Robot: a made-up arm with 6 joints. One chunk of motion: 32 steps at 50 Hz.
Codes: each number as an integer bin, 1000 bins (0 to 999) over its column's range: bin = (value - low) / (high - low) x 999, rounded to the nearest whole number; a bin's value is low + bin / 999 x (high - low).
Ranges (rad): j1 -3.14..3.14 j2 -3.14..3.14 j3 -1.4..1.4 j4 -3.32..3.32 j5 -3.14..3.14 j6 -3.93..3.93
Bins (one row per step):
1: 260 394 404 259 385 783
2: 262 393 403 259 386 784
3: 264 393 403 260 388 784
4: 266 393 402 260 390 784
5: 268 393 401 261 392 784
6: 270 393 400 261 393 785
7: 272 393 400 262 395 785
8: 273 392 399 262 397 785
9: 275 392 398 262 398 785
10: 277 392 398 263 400 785
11: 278 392 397 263 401 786
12: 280 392 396 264 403 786
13: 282 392 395 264 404 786
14: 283 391 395 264 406 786
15: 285 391 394 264 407 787
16: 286 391 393 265 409 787
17: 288 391 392 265 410 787
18: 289 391 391 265 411 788
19: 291 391 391 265 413 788
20: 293 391 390 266 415 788
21: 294 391 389 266 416 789
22: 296 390 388 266 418 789
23: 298 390 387 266 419 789
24: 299 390 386 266 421 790
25: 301 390 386 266 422 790
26: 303 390 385 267 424 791
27: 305 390 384 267 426 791
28: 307 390 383 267 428 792
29: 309 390 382 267 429 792
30: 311 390 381 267 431 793
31: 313 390 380 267 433 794
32: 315 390 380 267 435 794
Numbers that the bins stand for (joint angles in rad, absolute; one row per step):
1: -1.5056 -0.6632 -0.2677 -1.5985 -0.7198 2.2305
2: -1.4930 -0.6695 -0.2705 -1.5985 -0.7135 2.2384
3: -1.4804 -0.6695 -0.2705 -1.5919 -0.7009 2.2384
4: -1.4678 -0.6695 -0.2733 -1.5919 -0.6883 2.2384
5: -1.4553 -0.6695 -0.2761 -1.5852 -0.6758 2.2384
6: -1.4427 -0.6695 -0.2789 -1.5852 -0.6695 2.2463
7: -1.4301 -0.6695 -0.2789 -1.5786 -0.6569 2.2463
8: -1.4238 -0.6758 -0.2817 -1.5786 -0.6443 2.2463
9: -1.4113 -0.6758 -0.2845 -1.5786 -0.6381 2.2463
10: -1.3987 -0.6758 -0.2845 -1.5719 -0.6255 2.2463
11: -1.3924 -0.6758 -0.2873 -1.5719 -0.6192 2.2541
12: -1.3798 -0.6758 -0.2901 -1.5653 -0.6066 2.2541
13: -1.3673 -0.6758 -0.2929 -1.5653 -0.6003 2.2541
14: -1.3610 -0.6821 -0.2929 -1.5653 -0.5878 2.2541
15: -1.3484 -0.6821 -0.2957 -1.5653 -0.5815 2.2620
16: -1.3421 -0.6821 -0.2985 -1.5586 -0.5689 2.2620
17: -1.3295 -0.6821 -0.3013 -1.5586 -0.5626 2.2620
18: -1.3233 -0.6821 -0.3041 -1.5586 -0.5563 2.2699
19: -1.3107 -0.6821 -0.3041 -1.5586 -0.5438 2.2699
20: -1.2981 -0.6821 -0.3069 -1.5520 -0.5312 2.2699
21: -1.2918 -0.6821 -0.3097 -1.5520 -0.5249 2.2777
22: -1.2793 -0.6883 -0.3125 -1.5520 -0.5123 2.2777
23: -1.2667 -0.6883 -0.3153 -1.5520 -0.5060 2.2777
24: -1.2604 -0.6883 -0.3181 -1.5520 -0.4935 2.2856
25: -1.2478 -0.6883 -0.3181 -1.5520 -0.4872 2.2856
26: -1.2353 -0.6883 -0.3209 -1.5453 -0.4746 2.2935
27: -1.2227 -0.6883 -0.3237 -1.5453 -0.4620 2.2935
28: -1.2101 -0.6883 -0.3265 -1.5453 -0.4495 2.3014
29: -1.1975 -0.6883 -0.3293 -1.5453 -0.4432 2.3014
30: -1.1850 -0.6883 -0.3321 -1.5453 -0.4306 2.3092
31: -1.1724 -0.6883 -0.3349 -1.5453 -0.4180 2.3171
32: -1.1598 -0.6883 -0.3349 -1.5453 -0.4055 2.3171

